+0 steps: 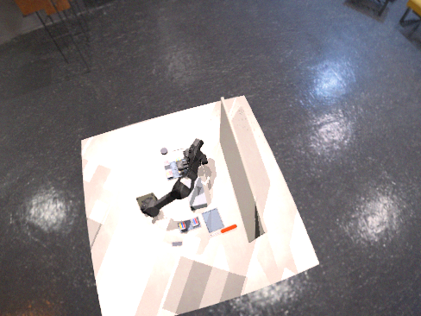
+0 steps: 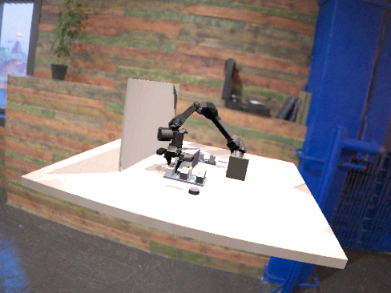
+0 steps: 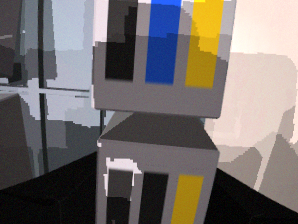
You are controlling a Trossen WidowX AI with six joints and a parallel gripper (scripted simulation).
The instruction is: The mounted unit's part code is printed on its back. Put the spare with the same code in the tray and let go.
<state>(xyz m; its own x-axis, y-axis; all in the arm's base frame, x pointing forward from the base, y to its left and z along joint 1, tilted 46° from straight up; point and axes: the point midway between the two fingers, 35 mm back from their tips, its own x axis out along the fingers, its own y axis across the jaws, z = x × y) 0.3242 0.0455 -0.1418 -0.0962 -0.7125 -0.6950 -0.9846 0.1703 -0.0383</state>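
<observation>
Now: the pale blue-grey square tray 36 cm to the right of my gripper tip, 2 cm behind it and 1 cm below it. Also, from my gripper tip: grey spare block: 2 cm above; tall grey upright panel: 22 cm to the right, 21 cm above, 18 cm ahead; black tape roll: 20 cm to the left, 13 cm behind, 1 cm below.
</observation>
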